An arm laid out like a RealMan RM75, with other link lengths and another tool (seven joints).
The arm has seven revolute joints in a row. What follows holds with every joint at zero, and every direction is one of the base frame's. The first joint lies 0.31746 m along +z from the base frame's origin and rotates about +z. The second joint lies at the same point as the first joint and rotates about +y. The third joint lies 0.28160 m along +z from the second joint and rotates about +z. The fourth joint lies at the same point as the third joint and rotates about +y. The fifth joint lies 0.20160 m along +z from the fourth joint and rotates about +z. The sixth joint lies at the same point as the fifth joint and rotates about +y. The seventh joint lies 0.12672 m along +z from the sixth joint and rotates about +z. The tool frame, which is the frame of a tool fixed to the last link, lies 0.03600 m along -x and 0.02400 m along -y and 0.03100 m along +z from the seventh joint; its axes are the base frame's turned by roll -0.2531, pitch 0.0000 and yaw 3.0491 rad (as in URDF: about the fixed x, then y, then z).
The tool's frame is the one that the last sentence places.
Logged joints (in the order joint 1, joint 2, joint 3, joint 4, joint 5, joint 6, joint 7), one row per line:
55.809, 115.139, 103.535, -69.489, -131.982, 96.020, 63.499
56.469, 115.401, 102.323, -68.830, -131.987, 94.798, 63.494
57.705, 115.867, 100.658, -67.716, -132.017, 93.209, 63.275
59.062, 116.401, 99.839, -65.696, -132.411, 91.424, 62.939
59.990, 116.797, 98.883, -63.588, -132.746, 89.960, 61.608
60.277, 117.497, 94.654, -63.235, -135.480, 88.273, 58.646
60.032, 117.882, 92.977, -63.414, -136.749, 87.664, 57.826
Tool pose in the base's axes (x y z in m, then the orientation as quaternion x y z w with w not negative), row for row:
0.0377, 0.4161, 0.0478, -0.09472, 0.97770, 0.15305, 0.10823
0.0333, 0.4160, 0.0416, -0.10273, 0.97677, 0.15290, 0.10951
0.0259, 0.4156, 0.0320, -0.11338, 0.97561, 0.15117, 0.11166
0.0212, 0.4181, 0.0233, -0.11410, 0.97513, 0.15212, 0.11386
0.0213, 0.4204, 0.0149, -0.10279, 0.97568, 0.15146, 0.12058
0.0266, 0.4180, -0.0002, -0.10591, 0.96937, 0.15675, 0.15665
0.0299, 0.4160, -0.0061, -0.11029, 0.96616, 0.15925, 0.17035
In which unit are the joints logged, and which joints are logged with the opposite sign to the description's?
The joints are logged in degrees. Opposite sign: joint 4, joint 7.
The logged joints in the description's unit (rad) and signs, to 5 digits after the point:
0.97405, 2.00955, 1.80703, 1.21281, -2.30352, 1.67587, -1.10827
0.98557, 2.01413, 1.78587, 1.20131, -2.30361, 1.65454, -1.10818
1.00714, 2.02226, 1.75681, 1.18187, -2.30413, 1.62680, -1.10436
1.03083, 2.03158, 1.74252, 1.14661, -2.31101, 1.59565, -1.09849
1.04702, 2.03849, 1.72583, 1.10982, -2.31685, 1.57010, -1.07526
1.05203, 2.05071, 1.65202, 1.10366, -2.36457, 1.54065, -1.02357
1.04776, 2.05743, 1.62275, 1.10678, -2.38672, 1.53003, -1.00925

